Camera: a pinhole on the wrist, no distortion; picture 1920 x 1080 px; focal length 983.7 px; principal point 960.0 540.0 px. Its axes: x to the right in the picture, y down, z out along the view. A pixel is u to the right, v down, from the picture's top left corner.
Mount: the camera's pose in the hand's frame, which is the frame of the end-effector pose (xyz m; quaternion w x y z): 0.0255 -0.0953 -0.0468 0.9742 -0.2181 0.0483 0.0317
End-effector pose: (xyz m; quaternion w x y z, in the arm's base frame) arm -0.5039 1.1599 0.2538 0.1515 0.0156 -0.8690 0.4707
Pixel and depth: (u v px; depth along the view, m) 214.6 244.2 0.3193
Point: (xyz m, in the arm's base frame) -0.3981 0.8554 0.0913
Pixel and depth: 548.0 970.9 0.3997
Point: -0.4889 1.0603 -0.0966
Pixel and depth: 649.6 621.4 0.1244
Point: -0.5101 1.0867 0.2473
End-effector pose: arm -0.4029 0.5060 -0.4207 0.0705 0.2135 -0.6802 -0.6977
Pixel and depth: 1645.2 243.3 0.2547
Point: -0.6761 0.6002 -0.5175
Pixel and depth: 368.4 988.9 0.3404
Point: -0.3762 0.7564 -0.2127
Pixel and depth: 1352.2 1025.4 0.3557
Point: -0.6800 0.5907 -0.2436
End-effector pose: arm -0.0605 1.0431 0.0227 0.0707 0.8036 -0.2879 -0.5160
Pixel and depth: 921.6 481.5 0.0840
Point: -0.0539 1.0858 -0.0411
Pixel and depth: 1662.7 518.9 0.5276
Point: -0.3210 0.7659 -0.4505
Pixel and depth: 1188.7 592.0 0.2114
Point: -0.1522 1.0132 -0.1066
